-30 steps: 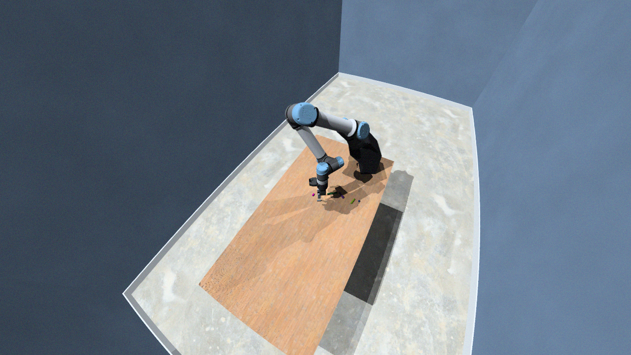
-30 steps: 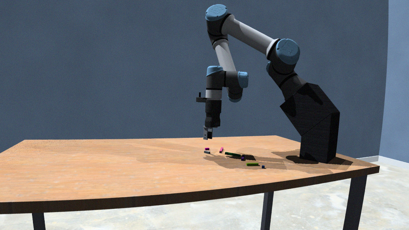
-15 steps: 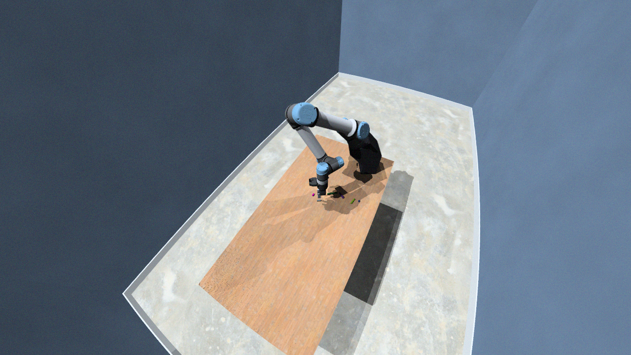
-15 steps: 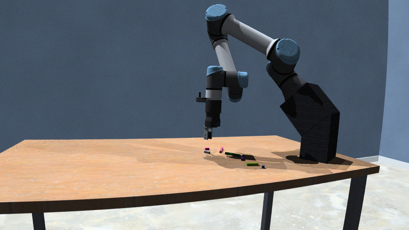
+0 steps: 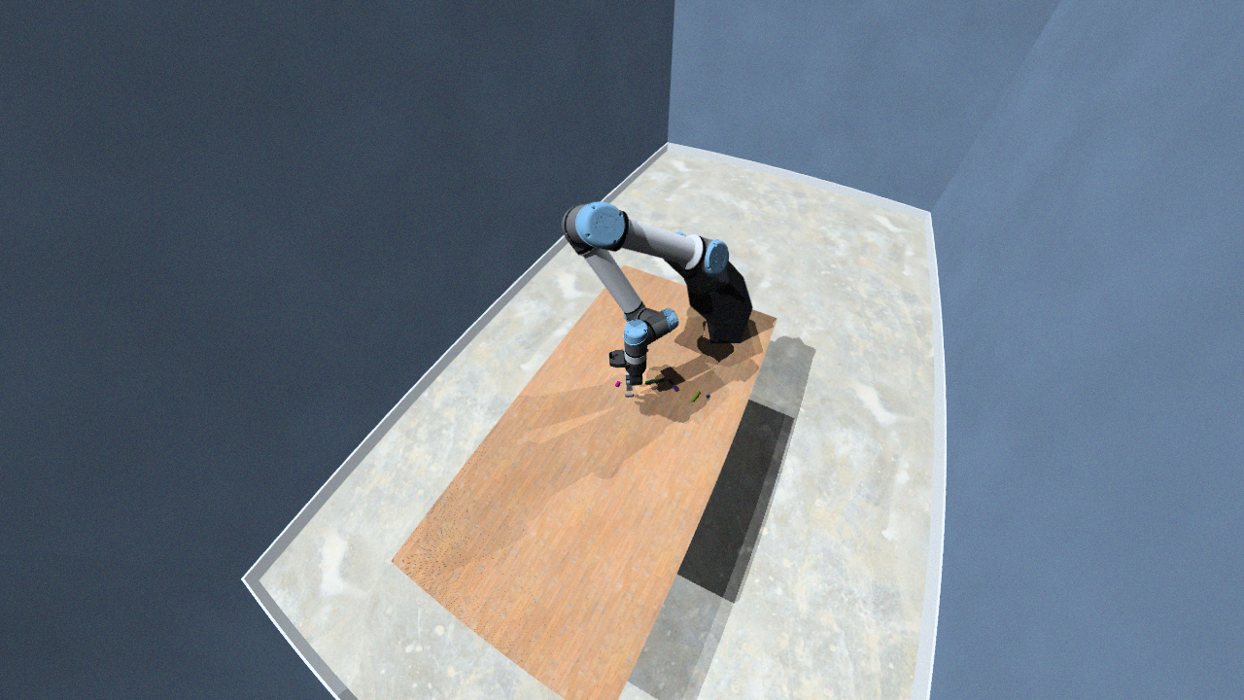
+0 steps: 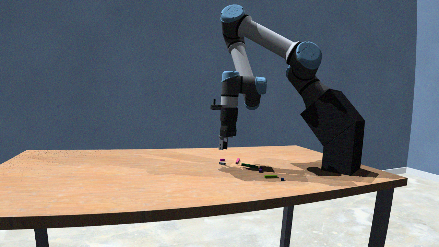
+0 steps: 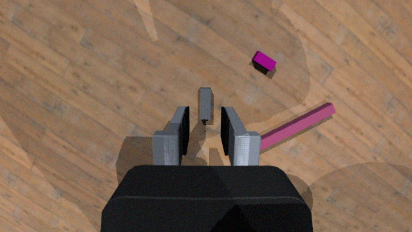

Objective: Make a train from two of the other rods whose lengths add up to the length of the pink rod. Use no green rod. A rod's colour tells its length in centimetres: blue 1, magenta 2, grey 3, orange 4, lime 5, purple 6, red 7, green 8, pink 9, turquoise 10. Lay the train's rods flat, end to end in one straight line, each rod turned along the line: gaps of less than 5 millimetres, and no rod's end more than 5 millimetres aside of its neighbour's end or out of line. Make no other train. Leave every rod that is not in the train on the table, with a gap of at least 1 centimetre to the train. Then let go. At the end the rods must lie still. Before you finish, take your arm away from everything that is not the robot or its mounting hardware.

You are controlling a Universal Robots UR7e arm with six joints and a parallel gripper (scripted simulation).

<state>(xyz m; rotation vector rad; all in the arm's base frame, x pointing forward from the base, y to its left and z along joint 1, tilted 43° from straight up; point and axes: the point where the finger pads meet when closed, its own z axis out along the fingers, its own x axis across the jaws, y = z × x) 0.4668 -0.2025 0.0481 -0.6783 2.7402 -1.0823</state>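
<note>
Right now the grey rod is 8 cm below my hand. Round my hand: magenta rod 8 cm below, 6 cm to the right, 4 cm behind; then green rod 9 cm behind, 8 cm to the left, 8 cm below; then pink rod 9 cm behind, 8 cm below, 1 cm to the right.
</note>
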